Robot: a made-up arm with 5 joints. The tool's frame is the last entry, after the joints. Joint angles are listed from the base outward.
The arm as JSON. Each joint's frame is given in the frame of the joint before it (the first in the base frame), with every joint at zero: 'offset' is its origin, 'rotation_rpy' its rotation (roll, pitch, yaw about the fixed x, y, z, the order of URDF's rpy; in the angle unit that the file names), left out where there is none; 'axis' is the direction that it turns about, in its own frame. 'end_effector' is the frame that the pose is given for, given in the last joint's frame.
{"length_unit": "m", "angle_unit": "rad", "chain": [
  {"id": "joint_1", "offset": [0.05, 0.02, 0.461], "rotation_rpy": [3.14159, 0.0, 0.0], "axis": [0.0, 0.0, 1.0]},
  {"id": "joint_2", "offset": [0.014, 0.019, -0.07], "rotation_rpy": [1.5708, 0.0, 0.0], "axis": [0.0, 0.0, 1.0]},
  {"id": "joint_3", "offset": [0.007, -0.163, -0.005], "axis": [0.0, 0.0, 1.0]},
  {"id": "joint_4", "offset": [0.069, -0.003, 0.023], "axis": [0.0, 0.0, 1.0]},
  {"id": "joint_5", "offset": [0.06, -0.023, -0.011], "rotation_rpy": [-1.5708, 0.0, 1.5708], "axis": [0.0, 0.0, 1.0]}
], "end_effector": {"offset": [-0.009, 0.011, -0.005], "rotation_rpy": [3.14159, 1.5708, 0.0]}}
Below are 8 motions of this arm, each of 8 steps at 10 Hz.
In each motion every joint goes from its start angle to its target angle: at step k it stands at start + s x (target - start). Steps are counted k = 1, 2, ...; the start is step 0. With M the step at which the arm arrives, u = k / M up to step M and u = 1 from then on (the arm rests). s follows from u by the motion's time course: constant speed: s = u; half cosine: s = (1 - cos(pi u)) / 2; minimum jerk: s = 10 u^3 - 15 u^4 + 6 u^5.
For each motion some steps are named. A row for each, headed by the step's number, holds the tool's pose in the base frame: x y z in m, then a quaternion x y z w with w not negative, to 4 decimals.
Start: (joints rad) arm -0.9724 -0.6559 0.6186 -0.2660 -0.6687
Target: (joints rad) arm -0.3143 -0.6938 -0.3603 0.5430 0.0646
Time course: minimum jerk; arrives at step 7
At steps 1, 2, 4, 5, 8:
1: 0.0965 0.0405 0.7137 0.3477 0.0166 0.4747 0.8084
2: 0.0957 0.0341 0.7242 0.3155 -0.0281 0.4440 0.8382
4: 0.0759 0.0072 0.7621 0.1551 -0.1788 0.2880 0.9279
5: 0.0584 -0.0018 0.7756 0.0682 -0.2291 0.2023 0.9497
8: 0.0449 -0.0052 0.7826 0.0087 -0.2544 0.1433 0.9564

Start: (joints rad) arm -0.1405 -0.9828 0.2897 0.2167 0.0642
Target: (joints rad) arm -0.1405 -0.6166 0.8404 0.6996 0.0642
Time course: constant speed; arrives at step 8
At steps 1, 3, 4, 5, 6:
1: 0.0485 -0.0028 0.7239 -0.0211 -0.1519 0.0646 0.9861
3: 0.0799 0.0016 0.7003 -0.0337 0.0219 0.0709 0.9967
4: 0.0918 0.0033 0.6860 -0.0396 0.1089 0.0733 0.9905
5: 0.1009 0.0046 0.6708 -0.0453 0.1951 0.0751 0.9769
6: 0.1072 0.0055 0.6549 -0.0505 0.2798 0.0763 0.9557

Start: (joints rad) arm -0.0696 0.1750 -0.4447 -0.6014 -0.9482
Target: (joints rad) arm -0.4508 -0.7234 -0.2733 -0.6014 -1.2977
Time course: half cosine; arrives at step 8
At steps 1, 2, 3, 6, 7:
1: 0.1861 0.0057 0.7773 0.4324 -0.3673 0.2343 0.7895
2: 0.1644 0.0087 0.7860 0.4480 -0.3848 0.2731 0.7593
3: 0.1309 0.0096 0.7952 0.4703 -0.4077 0.3302 0.7097
6: 0.0221 -0.0177 0.7917 0.5285 -0.4562 0.5054 0.5071
7: 0.0033 -0.0280 0.7848 0.5361 -0.4610 0.5360 0.4613

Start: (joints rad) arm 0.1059 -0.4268 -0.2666 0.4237 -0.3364
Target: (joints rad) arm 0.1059 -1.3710 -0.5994 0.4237 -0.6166
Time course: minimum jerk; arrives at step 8
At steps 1, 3, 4, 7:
1: 0.1021 -0.0111 0.7740 0.1601 -0.1512 -0.0271 0.9751
3: 0.0327 -0.0040 0.7823 0.1794 -0.3090 0.0133 0.9339
4: -0.0286 0.0023 0.7729 0.1892 -0.4369 0.0572 0.8775
7: -0.1449 0.0144 0.7016 0.1826 -0.6696 0.1715 0.6992

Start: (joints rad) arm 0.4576 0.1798 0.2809 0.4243 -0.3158
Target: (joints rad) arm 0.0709 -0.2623 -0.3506 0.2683 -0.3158
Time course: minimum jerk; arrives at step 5
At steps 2, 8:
2: 0.1993 -0.0587 0.6822 0.1906 0.2130 -0.1975 0.9377
8: 0.1329 -0.0112 0.7808 0.1488 -0.1747 -0.0075 0.9733

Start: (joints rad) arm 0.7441 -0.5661 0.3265 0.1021 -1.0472
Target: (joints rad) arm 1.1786 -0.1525 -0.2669 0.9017 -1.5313
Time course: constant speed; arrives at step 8
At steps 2, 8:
2: 0.0829 -0.0550 0.7175 0.5051 -0.2214 -0.3494 0.7575
8: 0.0766 -0.1003 0.7048 0.6551 -0.2309 -0.5267 0.4900

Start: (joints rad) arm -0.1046 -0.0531 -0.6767 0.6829 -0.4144
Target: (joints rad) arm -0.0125 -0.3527 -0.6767 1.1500 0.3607
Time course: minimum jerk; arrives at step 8
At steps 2, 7, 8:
2: 0.1712 0.0061 0.7736 0.1668 -0.0067 0.0493 0.9847
7: 0.1172 0.0017 0.7745 -0.1734 0.0568 0.0171 0.9831
8: 0.1163 0.0017 0.7743 -0.1794 0.0582 0.0169 0.9819

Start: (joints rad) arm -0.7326 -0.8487 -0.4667 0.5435 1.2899
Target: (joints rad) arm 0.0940 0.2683 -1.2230 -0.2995 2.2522
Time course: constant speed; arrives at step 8
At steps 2, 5, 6, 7, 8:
2: 0.0228 0.0002 0.8102 -0.5225 -0.4630 -0.1195 0.7059
5: 0.0792 0.0264 0.8275 -0.6606 -0.3726 -0.3580 0.5447
6: 0.1020 0.0267 0.8265 -0.6952 -0.3271 -0.4274 0.4765
7: 0.1249 0.0222 0.8220 -0.7226 -0.2753 -0.4901 0.4023
8: 0.1468 0.0128 0.8142 -0.7420 -0.2178 -0.5455 0.3231

